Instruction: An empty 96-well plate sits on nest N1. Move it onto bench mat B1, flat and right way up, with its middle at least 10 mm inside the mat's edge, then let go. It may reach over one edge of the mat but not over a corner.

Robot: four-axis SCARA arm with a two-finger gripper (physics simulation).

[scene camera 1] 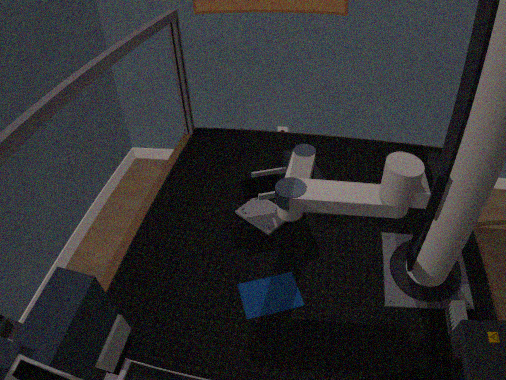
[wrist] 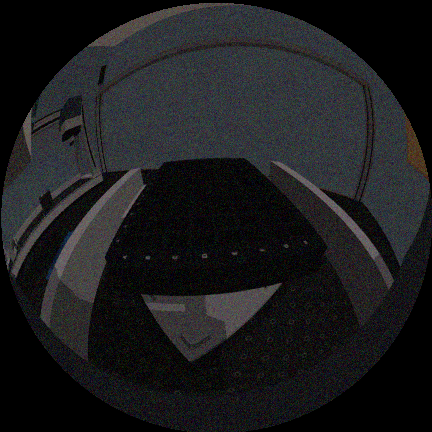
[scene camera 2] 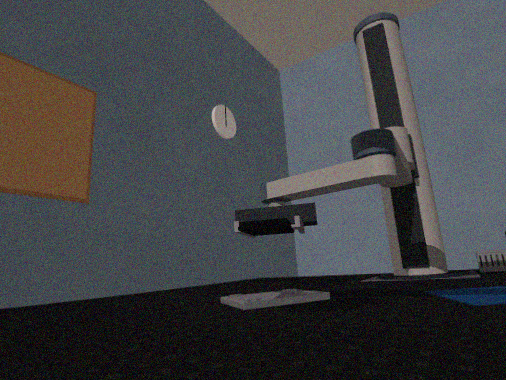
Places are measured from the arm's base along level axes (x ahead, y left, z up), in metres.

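Pixels of known places: gripper, fingertip midpoint: (scene camera 1: 255, 185) (wrist: 205, 172) (scene camera 2: 266, 223); arm's base, origin of the base link: (scene camera 1: 425, 271).
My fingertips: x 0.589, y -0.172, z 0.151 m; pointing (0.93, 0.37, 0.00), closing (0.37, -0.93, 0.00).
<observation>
For each thing: its middle in the pictures, then the offset to it from my fingertips. "spot": a spot on its surface instead. Level surfaces: height alone.
- black 96-well plate, body centre: (wrist: 207, 190) (scene camera 2: 268, 227) (scene camera 1: 262, 185) dx -0.021, dy -0.009, dz -0.005 m
- pale grey nest N1, body centre: (wrist: 212, 287) (scene camera 2: 273, 297) (scene camera 1: 263, 213) dx -0.022, dy -0.009, dz -0.131 m
- blue bench mat B1, its level: dz -0.136 m
- dark blue-grey box, surface spot: (scene camera 1: 60, 300) spot: dx +0.146, dy +0.694, dz +0.350 m
- grey unit with a yellow label, surface spot: (scene camera 1: 480, 350) spot: dx -0.663, dy +0.510, dz -0.024 m
The black 96-well plate (scene camera 1: 256, 186) (scene camera 2: 265, 228) (wrist: 210, 215) is between the two pale fingers of my gripper (scene camera 1: 255, 185) (scene camera 2: 267, 227) (wrist: 205, 172), which is shut on it. The plate looks level and right way up, held well above the bench; its row of letters shows in the wrist view. The pale grey nest N1 (scene camera 1: 260, 214) (scene camera 2: 275, 299) (wrist: 240, 310) has no plate on it and stands lower than the plate. The blue bench mat B1 (scene camera 1: 270, 295) (scene camera 2: 480, 296) lies flat on the bench; a sliver of the mat (wrist: 60, 254) shows behind the left finger in the wrist view.
The arm's thick white column (scene camera 1: 450, 225) (scene camera 2: 400, 125) stands on a grey base plate at the right of scene camera 1. A dark blue-grey box (scene camera 1: 60, 300) stands at the lower left, and a grey unit with a yellow label (scene camera 1: 480, 350) at the lower right.
</observation>
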